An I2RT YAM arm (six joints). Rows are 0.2 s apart.
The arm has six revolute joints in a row. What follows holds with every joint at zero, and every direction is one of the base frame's.
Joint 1 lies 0.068 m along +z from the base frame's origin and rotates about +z.
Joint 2 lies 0.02 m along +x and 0.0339 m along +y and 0.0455 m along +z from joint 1 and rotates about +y.
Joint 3 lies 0.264 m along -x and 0.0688 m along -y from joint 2 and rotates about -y.
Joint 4 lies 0.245 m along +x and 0.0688 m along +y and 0.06 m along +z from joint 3 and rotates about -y.
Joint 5 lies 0.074 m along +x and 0.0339 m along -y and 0.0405 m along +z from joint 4 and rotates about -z.
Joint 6 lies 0.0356 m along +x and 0.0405 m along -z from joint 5 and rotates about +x.
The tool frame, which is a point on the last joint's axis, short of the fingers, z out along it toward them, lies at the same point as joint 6; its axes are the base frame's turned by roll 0, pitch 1.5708 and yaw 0 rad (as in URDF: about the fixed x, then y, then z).
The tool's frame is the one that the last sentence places.
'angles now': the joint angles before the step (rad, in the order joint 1, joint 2, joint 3, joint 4, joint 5, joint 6). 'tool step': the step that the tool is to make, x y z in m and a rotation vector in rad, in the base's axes. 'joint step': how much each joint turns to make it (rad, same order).
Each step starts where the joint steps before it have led.
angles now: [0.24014, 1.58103, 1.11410, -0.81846, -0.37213, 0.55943]
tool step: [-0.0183, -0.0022, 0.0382, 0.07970, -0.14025, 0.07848]
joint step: [-0.00006, -0.13856, 0.00082, -0.00932, -0.06830, -0.06376]
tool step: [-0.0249, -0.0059, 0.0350, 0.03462, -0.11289, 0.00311]
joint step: [-0.00021, -0.14392, 0.00185, -0.02782, -0.00756, 0.00017]
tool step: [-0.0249, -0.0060, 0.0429, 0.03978, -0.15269, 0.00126]
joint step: [0.00001, -0.13102, 0.04840, -0.02149, -0.00265, 0.00037]
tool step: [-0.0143, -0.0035, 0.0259, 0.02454, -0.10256, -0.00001]
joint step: [0.00005, -0.06402, 0.04142, -0.00014, 0.00043, -0.00035]
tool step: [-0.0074, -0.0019, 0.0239, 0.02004, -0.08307, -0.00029]
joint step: [-0.00041, -0.02364, 0.06217, -0.00050, 0.00008, -0.00030]
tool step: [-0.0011, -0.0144, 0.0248, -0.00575, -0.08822, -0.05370]
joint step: [-0.06737, -0.00069, 0.08315, -0.01168, 0.00355, -0.03003]
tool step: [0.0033, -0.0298, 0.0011, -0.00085, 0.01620, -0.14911]
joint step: [-0.14960, 0.00164, 0.01200, -0.02640, -0.00082, 0.00034]
